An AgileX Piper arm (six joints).
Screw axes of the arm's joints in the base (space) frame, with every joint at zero. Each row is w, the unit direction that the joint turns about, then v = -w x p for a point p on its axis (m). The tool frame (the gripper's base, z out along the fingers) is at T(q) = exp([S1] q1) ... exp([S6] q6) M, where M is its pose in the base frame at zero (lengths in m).
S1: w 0 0 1 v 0.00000 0.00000 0.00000
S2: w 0 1 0 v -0.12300 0.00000 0.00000
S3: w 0 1 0 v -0.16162 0.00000 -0.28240
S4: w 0.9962 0 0.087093 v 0.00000 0.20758 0.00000
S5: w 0 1 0 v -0.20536 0.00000 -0.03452
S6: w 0.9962 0 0.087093 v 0.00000 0.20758 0.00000
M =
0.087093 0 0.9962 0.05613
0 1 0 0.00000
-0.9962 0 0.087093 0.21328
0 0 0 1
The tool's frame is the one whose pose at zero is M.
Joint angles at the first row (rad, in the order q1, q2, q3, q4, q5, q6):
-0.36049, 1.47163, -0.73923, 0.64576, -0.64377, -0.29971
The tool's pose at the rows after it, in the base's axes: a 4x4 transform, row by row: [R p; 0 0 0 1], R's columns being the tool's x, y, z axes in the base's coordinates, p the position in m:
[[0.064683 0.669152 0.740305 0.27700], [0.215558 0.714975 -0.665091 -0.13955], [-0.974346 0.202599 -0.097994 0.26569], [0 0 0 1]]
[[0.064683 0.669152 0.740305 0.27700], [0.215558 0.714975 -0.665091 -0.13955], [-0.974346 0.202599 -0.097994 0.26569], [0 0 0 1]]
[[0.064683 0.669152 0.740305 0.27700], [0.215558 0.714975 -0.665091 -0.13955], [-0.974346 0.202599 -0.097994 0.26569], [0 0 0 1]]
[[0.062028 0.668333 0.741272 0.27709], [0.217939 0.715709 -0.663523 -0.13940], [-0.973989 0.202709 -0.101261 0.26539], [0 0 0 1]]
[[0.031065 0.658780 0.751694 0.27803], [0.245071 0.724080 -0.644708 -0.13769], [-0.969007 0.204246 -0.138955 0.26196], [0 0 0 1]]
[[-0.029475 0.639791 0.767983 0.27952], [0.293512 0.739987 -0.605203 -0.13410], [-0.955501 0.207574 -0.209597 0.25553], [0 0 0 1]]
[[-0.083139 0.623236 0.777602 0.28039], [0.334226 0.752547 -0.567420 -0.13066], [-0.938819 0.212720 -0.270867 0.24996], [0 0 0 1]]
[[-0.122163 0.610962 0.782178 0.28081], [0.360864 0.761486 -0.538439 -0.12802], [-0.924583 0.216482 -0.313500 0.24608], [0 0 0 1]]
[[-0.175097 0.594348 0.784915 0.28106], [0.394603 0.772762 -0.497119 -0.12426], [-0.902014 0.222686 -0.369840 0.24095], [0 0 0 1]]
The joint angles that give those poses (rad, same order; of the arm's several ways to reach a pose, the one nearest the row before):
-0.36051, 1.47164, -0.73924, 0.64573, -0.64376, -0.29922
-0.36051, 1.47164, -0.73924, 0.64573, -0.64376, -0.29922
-0.36051, 1.47164, -0.73924, 0.64573, -0.64376, -0.29922
-0.36047, 1.47164, -0.73923, 0.64577, -0.64004, -0.29925
-0.36050, 1.47162, -0.73920, 0.64574, -0.59663, -0.29922
-0.36050, 1.47166, -0.73923, 0.64445, -0.51405, -0.29920
-0.36050, 1.47163, -0.73922, 0.64448, -0.44139, -0.29922
-0.36049, 1.47164, -0.73923, 0.64356, -0.38964, -0.29924
-0.36049, 1.47165, -0.73923, 0.64241, -0.31972, -0.29922

